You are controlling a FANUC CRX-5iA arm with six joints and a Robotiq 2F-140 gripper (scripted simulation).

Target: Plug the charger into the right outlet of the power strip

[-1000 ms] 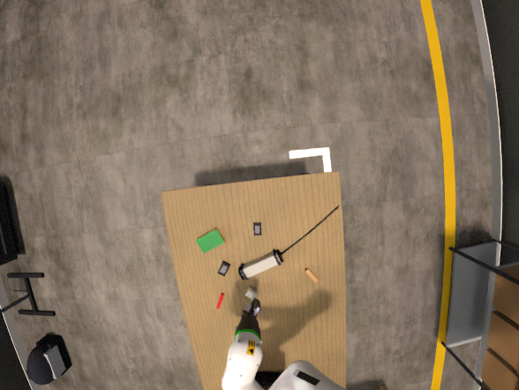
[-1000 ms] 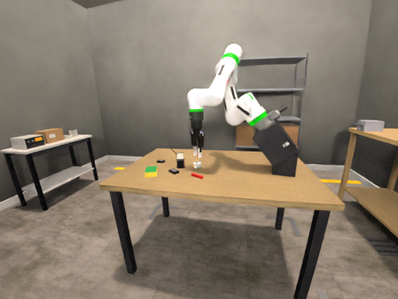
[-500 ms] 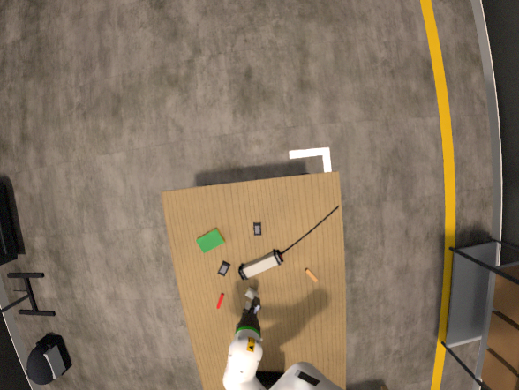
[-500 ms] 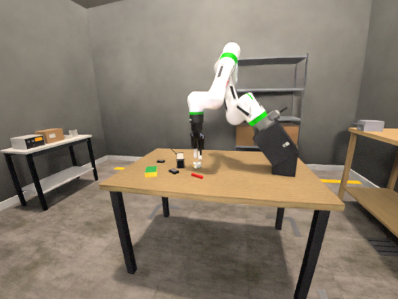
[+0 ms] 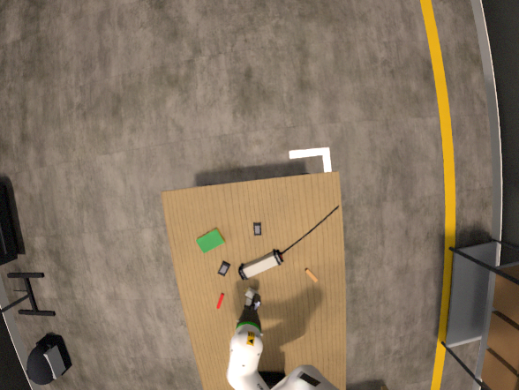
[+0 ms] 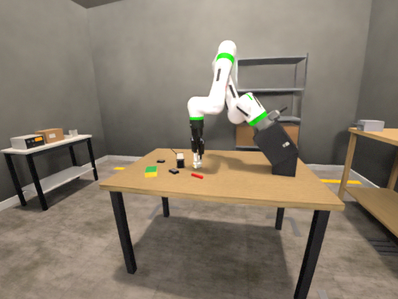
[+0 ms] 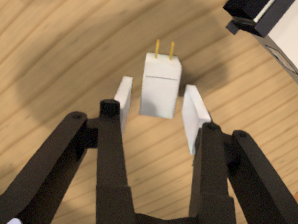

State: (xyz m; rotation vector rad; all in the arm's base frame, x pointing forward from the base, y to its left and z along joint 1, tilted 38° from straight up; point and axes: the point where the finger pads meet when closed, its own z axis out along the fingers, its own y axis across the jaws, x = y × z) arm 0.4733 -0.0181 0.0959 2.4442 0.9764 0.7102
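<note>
The charger lies 1 cm ahead of my hand, 1 cm to the left of it and 4 cm below it.
</note>
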